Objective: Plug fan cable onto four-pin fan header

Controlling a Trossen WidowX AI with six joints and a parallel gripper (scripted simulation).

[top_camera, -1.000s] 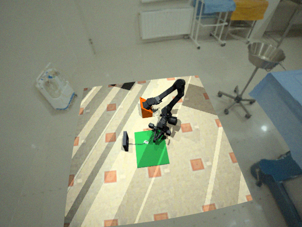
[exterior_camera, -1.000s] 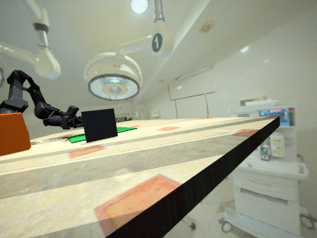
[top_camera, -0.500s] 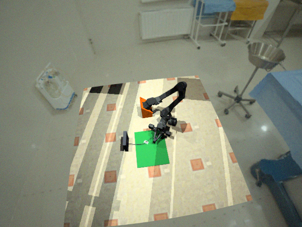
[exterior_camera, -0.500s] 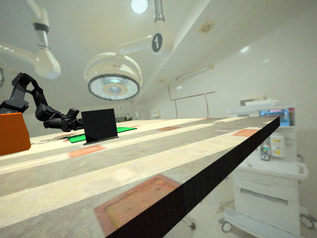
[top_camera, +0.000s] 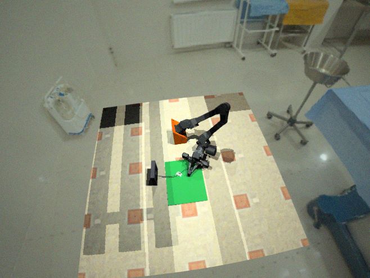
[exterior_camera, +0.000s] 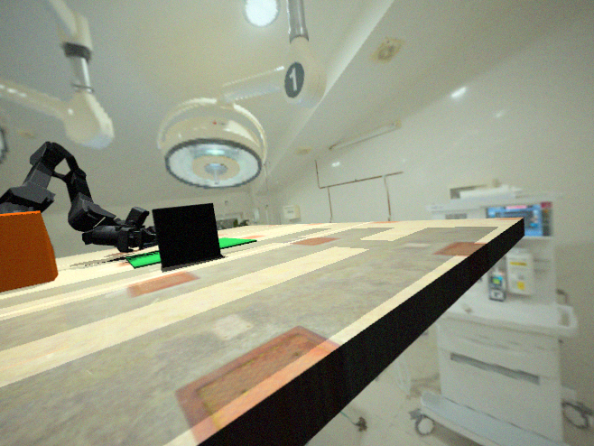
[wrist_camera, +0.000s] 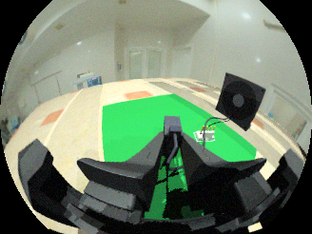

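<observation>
The cable plug is 1 cm below my gripper tip. Round my gripper tip: white four-pin header (7 cm to the right, 4 cm below, 1 cm behind); green board (5 cm below, 4 cm to the right, 4 cm ahead); black fan (22 cm to the right, 2 cm behind, 2 cm above).
</observation>
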